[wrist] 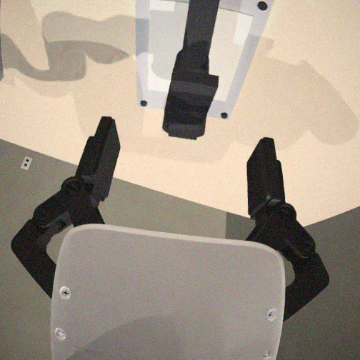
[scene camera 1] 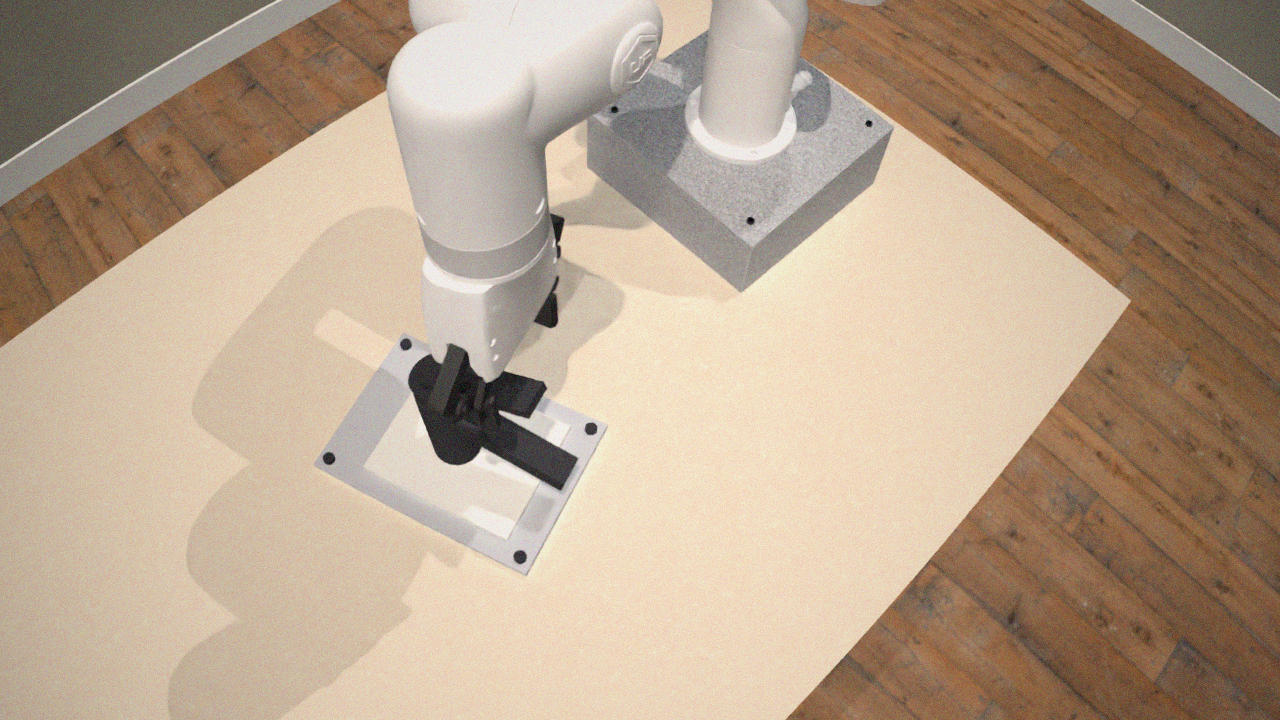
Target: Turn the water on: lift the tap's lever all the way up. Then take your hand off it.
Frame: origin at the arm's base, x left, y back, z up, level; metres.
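Seen in the pictures: gripper, fingertip midpoint: [scene camera 1: 509, 367]; arm's base, origin of the base link: [scene camera 1: 739, 121].
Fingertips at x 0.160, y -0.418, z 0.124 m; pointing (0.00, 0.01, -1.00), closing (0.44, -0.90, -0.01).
Offsets run from my fingertips to a thing's middle. "spot": to the spot under its first point. Level surfaces: height alone.
The black tap stands on a grey-framed plate {spot: dy -0.116, dx -0.145, dz -0.213 m} [scene camera 1: 349, 440] [wrist: 140, 60]. Its column {spot: dy -0.042, dx -0.050, dz -0.149 m} [scene camera 1: 453, 438] leans in scene camera 1, and its spout {dy -0.004, dx -0.008, dz -0.143 m} [scene camera 1: 532, 454] [wrist: 201, 25] reaches out over the plate. The lever {dy -0.013, dx -0.029, dz -0.053 m} [scene camera 1: 520, 394] [wrist: 191, 102] sticks out from the column's top on the spout's side, above the spout. My gripper [scene camera 1: 465, 407] [wrist: 186, 138] is open and empty, at the tap's top. In the wrist view its fingers stand wide on either side of the lever's hub end, with gaps on both sides. In scene camera 1 the gripper hides the hub, so contact cannot be told.
The plate has black bolts at its corners and lies on the pale table top {dz -0.221 m} [scene camera 1: 760, 429] [wrist: 310, 50]. The grey base block [scene camera 1: 662, 214] with the arm's foot stands behind to the right. Wooden floor [scene camera 1: 1118, 501] lies beyond the table's right edge.
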